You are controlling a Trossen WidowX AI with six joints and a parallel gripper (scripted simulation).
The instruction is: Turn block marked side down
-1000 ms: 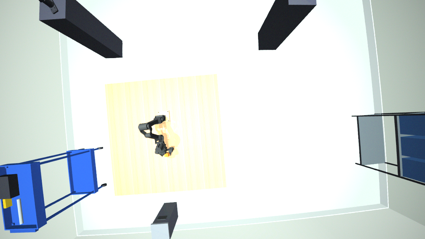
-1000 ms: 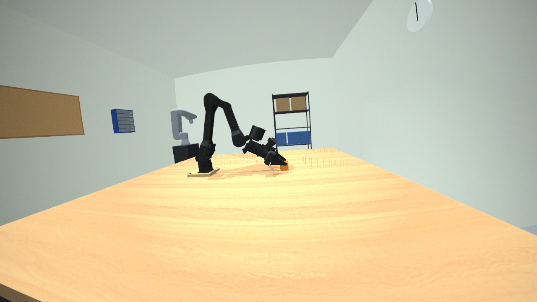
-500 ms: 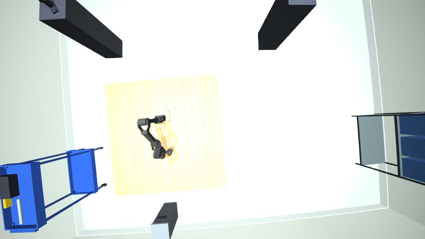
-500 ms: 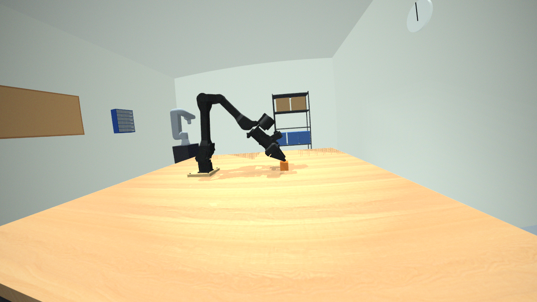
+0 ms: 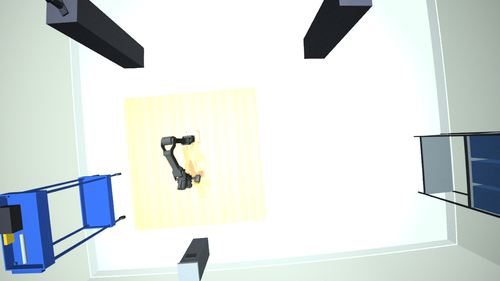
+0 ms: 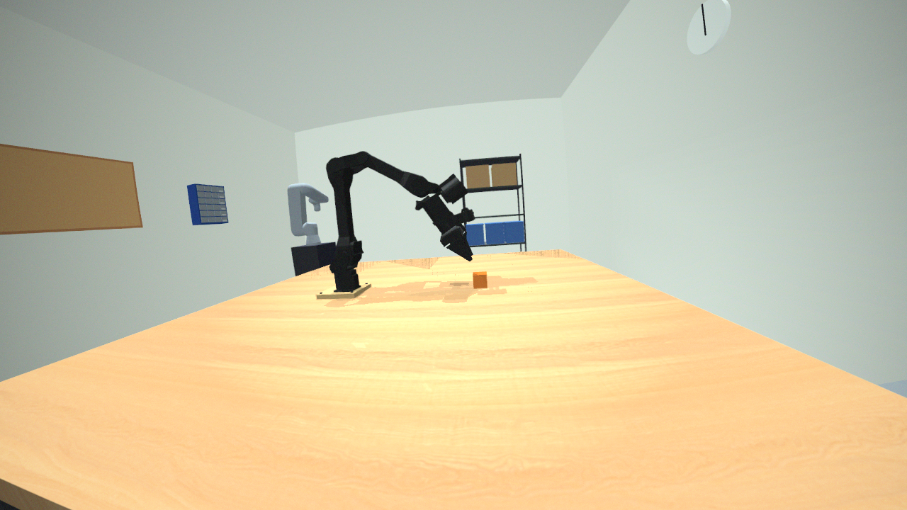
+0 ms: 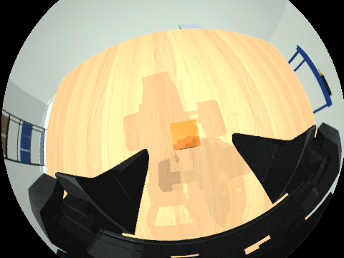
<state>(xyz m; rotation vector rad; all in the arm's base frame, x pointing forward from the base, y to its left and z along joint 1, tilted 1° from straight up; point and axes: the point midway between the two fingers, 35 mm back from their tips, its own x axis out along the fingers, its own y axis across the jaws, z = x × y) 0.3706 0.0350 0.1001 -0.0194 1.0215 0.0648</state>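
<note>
The block is 10 mm ahead of my gripper tip and 70 mm below it.
</note>
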